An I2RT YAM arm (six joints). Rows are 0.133 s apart.
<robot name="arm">
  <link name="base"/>
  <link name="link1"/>
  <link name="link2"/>
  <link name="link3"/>
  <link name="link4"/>
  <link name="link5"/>
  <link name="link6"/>
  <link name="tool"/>
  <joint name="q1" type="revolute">
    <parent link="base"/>
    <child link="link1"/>
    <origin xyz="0 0 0.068" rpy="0 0 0"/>
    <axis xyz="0 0 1"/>
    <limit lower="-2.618" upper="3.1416"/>
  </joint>
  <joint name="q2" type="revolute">
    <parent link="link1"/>
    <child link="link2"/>
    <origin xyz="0.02 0.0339 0.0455" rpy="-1.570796 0 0"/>
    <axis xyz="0 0 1"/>
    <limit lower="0" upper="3.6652"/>
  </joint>
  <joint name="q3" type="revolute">
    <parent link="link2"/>
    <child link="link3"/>
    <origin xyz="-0.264 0 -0.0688" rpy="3.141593 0 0"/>
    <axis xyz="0 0 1"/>
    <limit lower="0" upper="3.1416"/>
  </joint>
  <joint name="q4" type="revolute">
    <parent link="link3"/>
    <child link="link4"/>
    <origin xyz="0.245 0.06 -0.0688" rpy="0 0 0"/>
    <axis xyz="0 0 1"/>
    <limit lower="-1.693" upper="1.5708"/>
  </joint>
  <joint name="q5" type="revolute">
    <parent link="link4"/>
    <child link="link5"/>
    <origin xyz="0.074 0.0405 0.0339" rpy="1.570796 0 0"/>
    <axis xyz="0 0 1"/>
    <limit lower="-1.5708" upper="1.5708"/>
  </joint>
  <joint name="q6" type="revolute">
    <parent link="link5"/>
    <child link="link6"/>
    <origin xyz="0.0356 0 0.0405" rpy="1.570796 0 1.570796"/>
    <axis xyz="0 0 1"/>
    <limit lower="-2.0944" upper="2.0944"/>
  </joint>
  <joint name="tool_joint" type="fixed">
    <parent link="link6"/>
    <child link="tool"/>
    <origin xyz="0 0 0" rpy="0 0 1.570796"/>
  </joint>
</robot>
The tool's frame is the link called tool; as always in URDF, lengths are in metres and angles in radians.
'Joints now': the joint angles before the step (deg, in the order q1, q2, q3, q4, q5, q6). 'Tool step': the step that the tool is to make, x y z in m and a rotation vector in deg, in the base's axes. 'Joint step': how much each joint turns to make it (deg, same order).
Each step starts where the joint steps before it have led.
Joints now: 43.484, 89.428, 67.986, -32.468, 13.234, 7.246
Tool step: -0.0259, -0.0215, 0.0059, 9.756, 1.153, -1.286
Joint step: -0.219, -9.088, -8.075, 3.794, -5.508, 5.835
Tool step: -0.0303, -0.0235, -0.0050, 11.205, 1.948, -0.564
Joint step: -0.086, -10.406, -10.418, 5.741, -6.535, 6.929
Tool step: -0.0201, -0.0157, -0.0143, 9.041, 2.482, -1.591
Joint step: -0.094, -7.113, -8.875, 6.263, -4.332, 7.230
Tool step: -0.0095, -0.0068, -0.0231, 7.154, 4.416, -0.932
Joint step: -0.337, -2.458, -7.397, 7.235, -4.580, 6.916
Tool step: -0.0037, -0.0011, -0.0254, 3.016, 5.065, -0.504
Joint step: -0.041, 1.497, -5.039, 5.640, -3.036, 4.853
